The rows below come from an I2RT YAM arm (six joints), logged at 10 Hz.
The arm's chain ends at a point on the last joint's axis. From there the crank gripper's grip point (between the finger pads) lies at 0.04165 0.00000 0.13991 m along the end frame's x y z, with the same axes.
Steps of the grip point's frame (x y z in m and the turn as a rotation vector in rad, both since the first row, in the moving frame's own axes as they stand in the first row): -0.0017 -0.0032 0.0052 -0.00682 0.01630 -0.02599; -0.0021 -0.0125 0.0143 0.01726 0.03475 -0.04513; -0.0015 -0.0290 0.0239 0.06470 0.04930 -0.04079; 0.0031 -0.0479 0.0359 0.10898 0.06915 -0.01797; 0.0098 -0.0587 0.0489 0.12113 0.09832 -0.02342; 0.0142 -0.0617 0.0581 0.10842 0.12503 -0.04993; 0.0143 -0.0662 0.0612 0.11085 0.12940 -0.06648; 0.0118 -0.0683 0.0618 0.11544 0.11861 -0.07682; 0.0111 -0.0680 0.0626 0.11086 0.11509 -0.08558
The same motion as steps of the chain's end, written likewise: -0.0040 -0.0030 0.0059 -0.00682 0.01630 -0.02599; -0.0068 -0.0081 0.0159 0.01726 0.03475 -0.04513; -0.0081 -0.0182 0.0265 0.06470 0.04930 -0.04079; -0.0063 -0.0320 0.0400 0.10898 0.06915 -0.01797; -0.0035 -0.0409 0.0547 0.12113 0.09832 -0.02342; -0.0025 -0.0444 0.0653 0.10842 0.12503 -0.04993; -0.0027 -0.0477 0.0687 0.11085 0.12940 -0.06648; -0.0037 -0.0487 0.0688 0.11544 0.11861 -0.07682; -0.0038 -0.0486 0.0693 0.11086 0.11509 -0.08558
